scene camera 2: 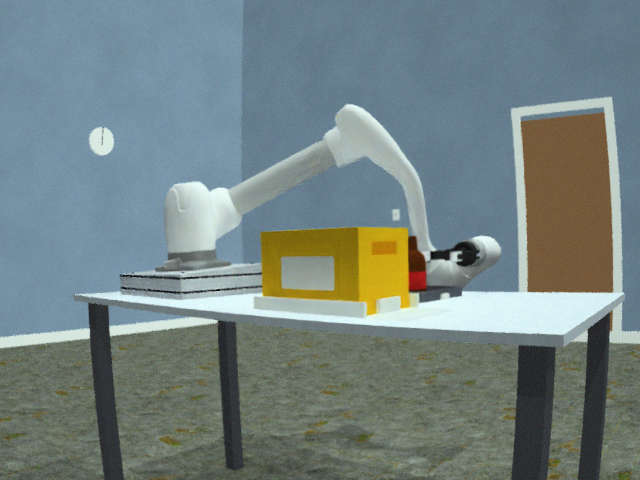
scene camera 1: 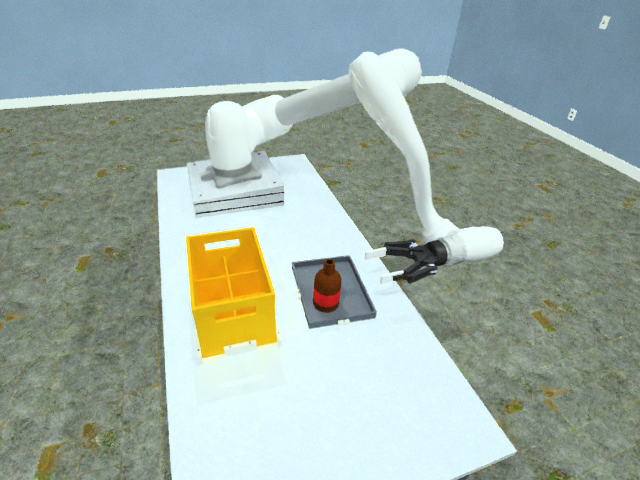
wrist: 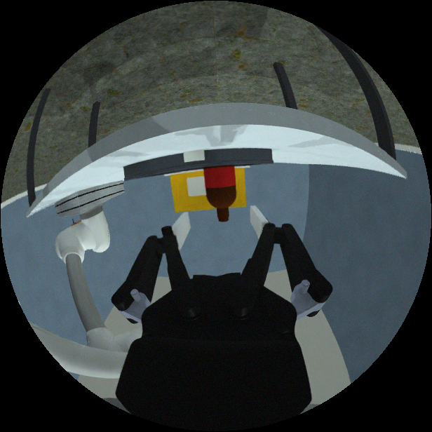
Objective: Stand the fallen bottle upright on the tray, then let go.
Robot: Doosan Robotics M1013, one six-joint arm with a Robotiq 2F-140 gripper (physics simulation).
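Places are measured from the arm's base along level axes (x back, y left, z down), in metres.
Pixels of known places: gripper, fingertip midpoint: (scene camera 2: 434, 257) (scene camera 1: 372, 267); arm's base at its link origin: (scene camera 2: 193, 268) (scene camera 1: 233, 174).
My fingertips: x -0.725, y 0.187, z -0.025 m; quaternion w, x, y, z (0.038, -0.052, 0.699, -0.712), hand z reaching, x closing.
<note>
For each thing: its middle in the pictures, then the offset to it from my fingertips. Level surfaces: height alone.
- brown bottle at the middle of its body: (scene camera 2: 411, 266) (scene camera 1: 327, 283) dx +0.013, dy -0.136, dz +0.021 m
- dark grey tray at the middle of its body: (scene camera 2: 403, 292) (scene camera 1: 331, 288) dx +0.052, dy -0.098, dz +0.091 m
- yellow crate at the middle of its body: (scene camera 2: 334, 269) (scene camera 1: 230, 288) dx +0.095, dy -0.384, dz +0.016 m
- white table at its surface level: dz +0.103 m
A brown bottle (scene camera 1: 327, 286) (scene camera 2: 416, 263) (wrist: 221, 192) with a red label stands upright on the dark grey tray (scene camera 1: 359, 289) (scene camera 2: 445, 293) (wrist: 150, 167). In scene camera 2 the yellow crate hides part of the bottle. My gripper (scene camera 1: 383, 267) (wrist: 219, 216) is open and empty. It points sideways toward the bottle and is apart from it, at the tray's right side in scene camera 1. In the wrist view the bottle shows beyond the two white fingertips, between them in the picture.
A yellow crate (scene camera 1: 235, 328) (scene camera 2: 310, 242) (wrist: 185, 202) with divided compartments stands left of the tray on the white table (scene camera 1: 330, 403) (scene camera 2: 496, 315). The arm's base plate (scene camera 1: 237, 198) (scene camera 2: 180, 285) is at the table's far end in scene camera 1.
</note>
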